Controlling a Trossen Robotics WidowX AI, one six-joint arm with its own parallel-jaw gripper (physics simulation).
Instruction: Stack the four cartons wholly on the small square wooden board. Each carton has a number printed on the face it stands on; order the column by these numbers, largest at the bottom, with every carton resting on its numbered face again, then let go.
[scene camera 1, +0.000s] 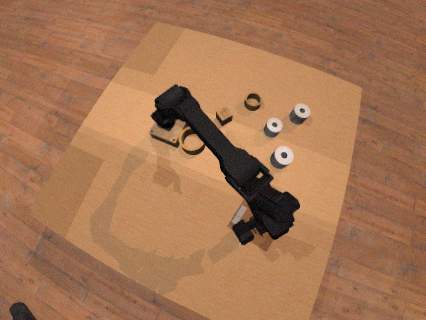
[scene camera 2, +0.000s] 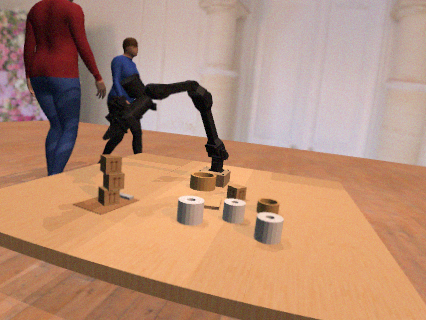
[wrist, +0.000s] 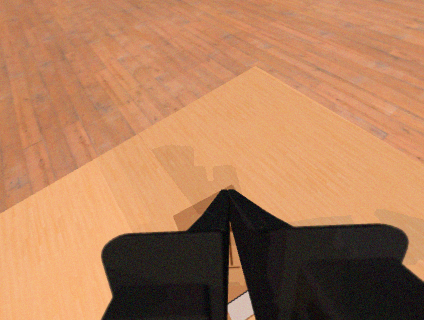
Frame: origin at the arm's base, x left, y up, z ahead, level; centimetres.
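Where they show: gripper, fingertip midpoint: (scene camera 2: 103, 139) (wrist: 227, 195); arm's base, origin of the base link: (scene camera 1: 166, 122) (scene camera 2: 216, 170).
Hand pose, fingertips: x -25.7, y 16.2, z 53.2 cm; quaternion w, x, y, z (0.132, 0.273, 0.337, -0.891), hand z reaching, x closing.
Observation:
Things, the pixels of their top centre, and the offset from my fingertips. "pt": a spot on its surface instead.
- square wooden board, surface spot: (wrist: 192, 214) pt dx +2.9, dy -21.7, dz +6.7 cm
- bottom carton, middle of its top: (scene camera 2: 109, 187) dx +1.9, dy -16.3, dz -1.1 cm
- middle carton, middle of its top: (scene camera 2: 114, 172) dx +3.1, dy -10.9, dz -2.0 cm
- top carton, middle of its top: (wrist: 221, 244) (scene camera 2: 111, 155) dx +2.1, dy -5.5, dz -1.7 cm
- fourth carton, middle of its top: (scene camera 2: 237, 186) (scene camera 1: 224, 113) dx +40.1, dy -16.5, dz -31.8 cm
- white strip, surface spot: (wrist: 241, 306) (scene camera 2: 127, 195) (scene camera 1: 242, 210) pt dx +4.5, dy -20.7, dz -8.6 cm
- small ring, middle of its top: (scene camera 2: 268, 201) (scene camera 1: 253, 99) dx +53.6, dy -17.7, dz -22.3 cm
- flat tan piece, surface spot: (scene camera 2: 212, 204) pt dx +34.4, dy -20.7, dz -16.8 cm
- larger ring, middle of its top: (scene camera 1: 191, 138) (scene camera 2: 203, 174) dx +23.4, dy -15.9, dz -39.7 cm
Three brown cartons stand in a column on the square wooden board (scene camera 1: 266, 243) (scene camera 2: 91, 205) (wrist: 192, 214): bottom carton (scene camera 2: 108, 196), middle carton (scene camera 2: 114, 180), shifted slightly right in scene camera 2, and top carton (scene camera 2: 111, 164) (wrist: 235, 260). Arrows show upright on their sides; the numbered faces are hidden. A fourth carton (scene camera 1: 224, 116) (scene camera 2: 236, 192) stands on the table, away from the board. My gripper (scene camera 2: 106, 136) (wrist: 227, 195) is shut and empty, above the column; its fingertips meet in the wrist view. The fingers cover most of the top carton there.
A white strip (scene camera 1: 239, 214) (scene camera 2: 126, 196) (wrist: 241, 306) lies at the board's edge. White rolls (scene camera 1: 282, 157) (scene camera 1: 273, 128) (scene camera 1: 300, 115), a small ring (scene camera 1: 252, 108) (scene camera 2: 268, 207) and a flat tan piece (scene camera 2: 212, 204) are near the fourth carton. A larger ring (scene camera 2: 202, 182) stands by the arm's base.

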